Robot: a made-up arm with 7 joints. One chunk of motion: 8 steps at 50 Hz.
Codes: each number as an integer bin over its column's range. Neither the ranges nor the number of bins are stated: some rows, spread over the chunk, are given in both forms.
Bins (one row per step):
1: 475 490 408 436 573 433 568
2: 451 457 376 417 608 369 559
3: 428 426 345 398 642 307 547
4: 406 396 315 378 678 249 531
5: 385 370 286 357 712 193 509
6: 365 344 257 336 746 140 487
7: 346 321 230 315 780 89 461
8: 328 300 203 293 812 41 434
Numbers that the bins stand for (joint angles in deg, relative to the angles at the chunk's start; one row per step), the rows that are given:
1: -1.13 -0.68 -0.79 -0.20 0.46 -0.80 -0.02
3: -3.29 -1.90 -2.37 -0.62 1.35 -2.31 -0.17
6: -6.19 -3.46 -4.57 -1.30 2.71 -4.32 -0.59
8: -7.90 -4.29 -5.92 -1.77 3.57 -5.51 -0.96
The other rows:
2: -2.23 -1.31 -1.59 -0.41 0.91 -1.57 -0.08
4: -4.31 -2.47 -3.12 -0.84 1.82 -3.01 -0.28
5: -5.27 -2.96 -3.84 -1.07 2.27 -3.68 -0.43
7: -7.07 -3.89 -5.24 -1.53 3.15 -4.93 -0.77

